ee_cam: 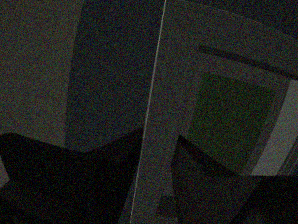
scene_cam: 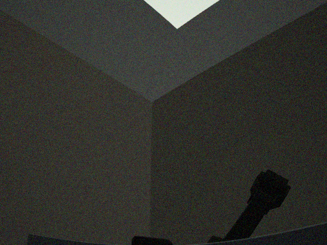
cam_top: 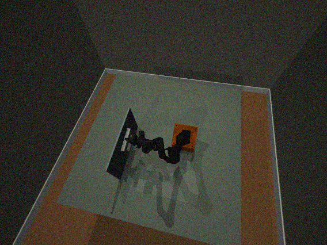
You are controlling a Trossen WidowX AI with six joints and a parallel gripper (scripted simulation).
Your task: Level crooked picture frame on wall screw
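The picture frame lies 50 mm below my gripper tip. The rest, counted from my gripper tip: wall panel 70 mm below, 20 mm ahead, 10 mm to the left.
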